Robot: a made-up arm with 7 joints. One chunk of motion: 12 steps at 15 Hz.
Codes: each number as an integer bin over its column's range. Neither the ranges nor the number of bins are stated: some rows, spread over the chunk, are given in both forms.
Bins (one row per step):
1: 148 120 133 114 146 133 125
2: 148 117 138 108 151 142 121
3: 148 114 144 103 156 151 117
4: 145 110 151 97 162 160 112
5: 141 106 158 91 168 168 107
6: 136 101 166 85 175 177 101
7: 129 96 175 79 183 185 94
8: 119 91 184 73 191 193 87
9: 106 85 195 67 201 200 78
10: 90 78 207 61 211 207 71
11: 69 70 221 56 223 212 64
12: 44 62 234 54 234 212 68
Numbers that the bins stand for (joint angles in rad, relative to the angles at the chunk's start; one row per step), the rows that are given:
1: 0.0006 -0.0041 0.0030 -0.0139 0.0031 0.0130 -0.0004
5: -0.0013 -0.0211 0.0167 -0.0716 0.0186 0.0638 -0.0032
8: -0.0073 -0.0394 0.0310 -0.1168 0.0348 0.1000 -0.0064
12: -0.0279 -0.0746 0.0585 -0.1645 0.0652 0.1276 -0.0093
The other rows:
2: 0.0006 -0.0078 0.0058 -0.0289 0.0066 0.0260 -0.0010
3: 0.0006 -0.0114 0.0091 -0.0415 0.0101 0.0391 -0.0016
4: -0.0002 -0.0163 0.0129 -0.0565 0.0144 0.0522 -0.0024
6: -0.0027 -0.0272 0.0211 -0.0867 0.0235 0.0768 -0.0042
7: -0.0046 -0.0333 0.0261 -0.1017 0.0292 0.0884 -0.0053
9: -0.0109 -0.0467 0.0371 -0.1318 0.0419 0.1102 -0.0078
10: -0.0153 -0.0552 0.0436 -0.1469 0.0489 0.1204 -0.0089
11: -0.0211 -0.0649 0.0513 -0.1595 0.0574 0.1276 -0.0100

